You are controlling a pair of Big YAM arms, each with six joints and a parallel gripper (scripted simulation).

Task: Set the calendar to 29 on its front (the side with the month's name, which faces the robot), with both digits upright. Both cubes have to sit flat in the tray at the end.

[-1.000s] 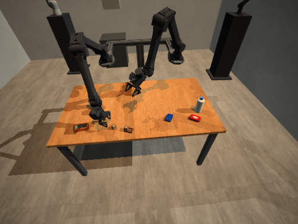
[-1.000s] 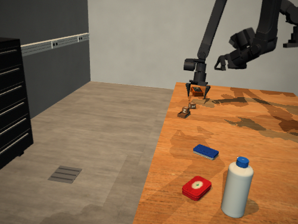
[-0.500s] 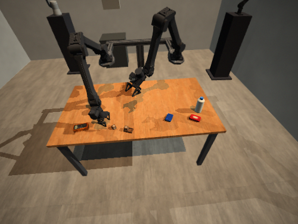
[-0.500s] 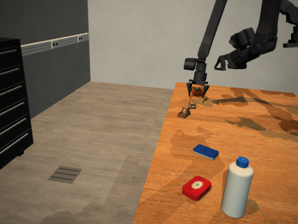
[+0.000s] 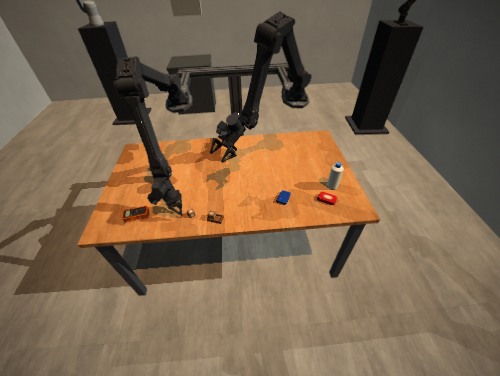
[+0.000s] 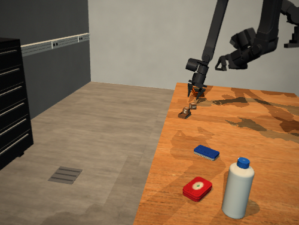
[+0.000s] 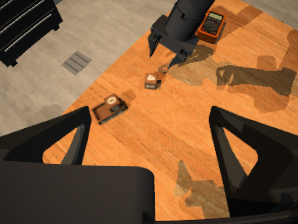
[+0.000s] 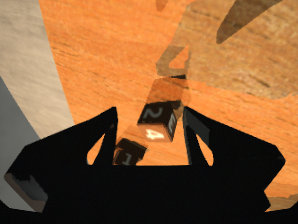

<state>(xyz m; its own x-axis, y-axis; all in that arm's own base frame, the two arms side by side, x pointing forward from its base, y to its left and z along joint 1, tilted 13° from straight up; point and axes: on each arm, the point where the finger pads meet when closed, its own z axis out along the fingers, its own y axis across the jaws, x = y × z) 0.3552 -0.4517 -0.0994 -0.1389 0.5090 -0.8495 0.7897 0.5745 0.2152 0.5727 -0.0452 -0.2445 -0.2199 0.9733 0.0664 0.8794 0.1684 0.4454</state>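
My right gripper is now 1 cm past the cube, 5 cm to the right of it and 4 cm above it. The rest, counted from my right hand: brown calendar tray: 2 cm ahead, 18 cm to the left, 4 cm below; then red tin: 8 cm behind, 79 cm to the left, 4 cm below; then blue block: 11 cm behind, 56 cm to the left, 4 cm below.
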